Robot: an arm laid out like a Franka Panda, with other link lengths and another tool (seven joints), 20 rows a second.
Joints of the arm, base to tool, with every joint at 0 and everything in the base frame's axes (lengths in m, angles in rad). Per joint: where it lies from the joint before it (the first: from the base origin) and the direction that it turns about. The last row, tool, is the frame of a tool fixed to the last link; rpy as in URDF.
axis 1: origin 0 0 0.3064 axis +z
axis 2: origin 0 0 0 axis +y
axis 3: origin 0 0 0.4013 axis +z
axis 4: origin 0.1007 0 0 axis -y
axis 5: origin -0.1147 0 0.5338 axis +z
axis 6: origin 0 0 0 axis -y
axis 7: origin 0.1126 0 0 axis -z
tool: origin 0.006 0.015 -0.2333 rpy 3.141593 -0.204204 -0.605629
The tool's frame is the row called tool.
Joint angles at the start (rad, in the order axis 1, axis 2, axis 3, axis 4, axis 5, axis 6, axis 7):
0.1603, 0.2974, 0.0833, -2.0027, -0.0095, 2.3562, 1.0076
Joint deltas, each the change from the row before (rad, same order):
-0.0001, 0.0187, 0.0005, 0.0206, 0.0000, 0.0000, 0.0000
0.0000, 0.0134, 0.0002, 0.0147, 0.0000, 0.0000, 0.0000
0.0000, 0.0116, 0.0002, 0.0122, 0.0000, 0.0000, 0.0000
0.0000, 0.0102, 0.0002, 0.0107, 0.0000, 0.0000, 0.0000
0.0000, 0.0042, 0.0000, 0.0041, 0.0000, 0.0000, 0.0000
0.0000, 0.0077, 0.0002, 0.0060, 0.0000, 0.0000, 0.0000
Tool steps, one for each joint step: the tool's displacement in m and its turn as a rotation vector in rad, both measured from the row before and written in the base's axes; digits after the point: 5 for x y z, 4 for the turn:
0.00727, 0.00201, -0.00282, 0.0021, -0.0015, -0.0001
0.00515, 0.00134, -0.00213, 0.0014, -0.0010, -0.0002
0.00417, 0.00112, -0.00222, 0.0011, -0.0004, -0.0001
0.00363, 0.00099, -0.00201, 0.0010, -0.0003, -0.0001
0.00136, 0.00031, -0.00103, 0.0003, 0.0002, -0.0001
0.00170, 0.00057, -0.00283, 0.0003, 0.0018, 0.0000

